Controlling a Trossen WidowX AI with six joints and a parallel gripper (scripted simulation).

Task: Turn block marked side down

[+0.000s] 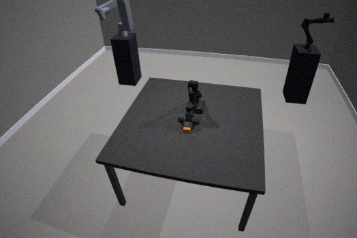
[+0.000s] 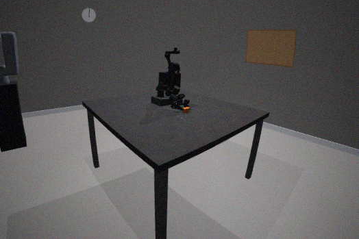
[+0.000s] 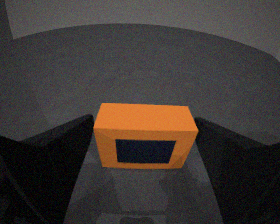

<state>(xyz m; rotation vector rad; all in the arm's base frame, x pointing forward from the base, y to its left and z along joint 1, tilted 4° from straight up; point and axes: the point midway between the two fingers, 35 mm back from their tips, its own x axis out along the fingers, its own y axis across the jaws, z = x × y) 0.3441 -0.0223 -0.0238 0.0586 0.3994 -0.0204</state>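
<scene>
The orange block lies 20 mm behind my gripper tip and 10 mm below it.
</scene>
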